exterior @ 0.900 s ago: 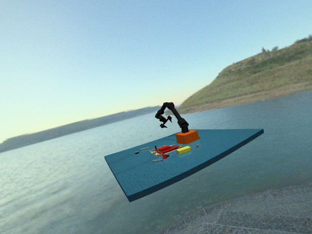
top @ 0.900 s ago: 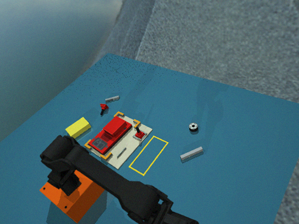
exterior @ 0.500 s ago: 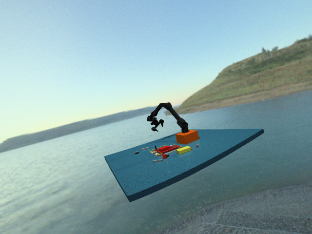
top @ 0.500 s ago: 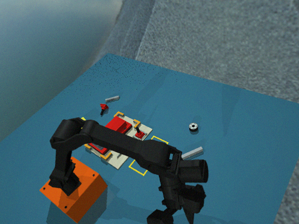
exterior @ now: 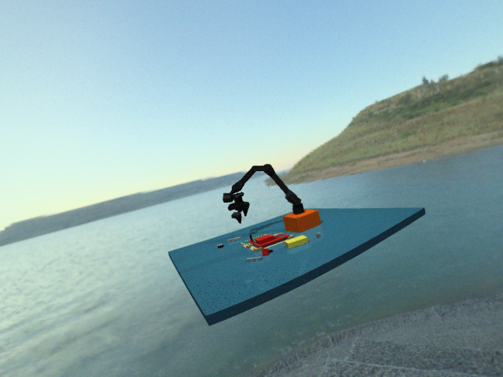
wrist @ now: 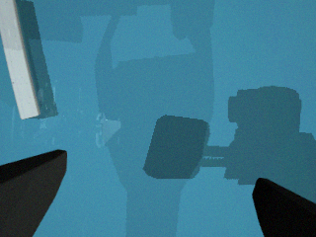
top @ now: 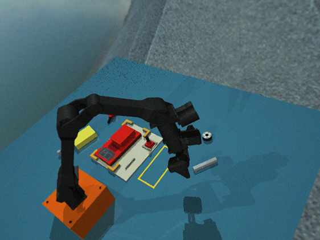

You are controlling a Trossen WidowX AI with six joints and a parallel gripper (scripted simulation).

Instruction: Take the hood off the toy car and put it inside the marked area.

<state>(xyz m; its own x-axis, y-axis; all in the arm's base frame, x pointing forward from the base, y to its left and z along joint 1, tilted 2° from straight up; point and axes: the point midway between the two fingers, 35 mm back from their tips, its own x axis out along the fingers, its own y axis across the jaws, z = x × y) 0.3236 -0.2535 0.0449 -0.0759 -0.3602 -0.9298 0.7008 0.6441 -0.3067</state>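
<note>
The red hood is 400 mm to the left of my gripper tip and 80 mm below it. Round my gripper tip: grey engine block: 400 mm to the left, 100 mm below; dark ring: 220 mm ahead, 100 mm to the left, 120 mm below; grey bar: 100 mm ahead, 20 mm to the left, 120 mm below.
</note>
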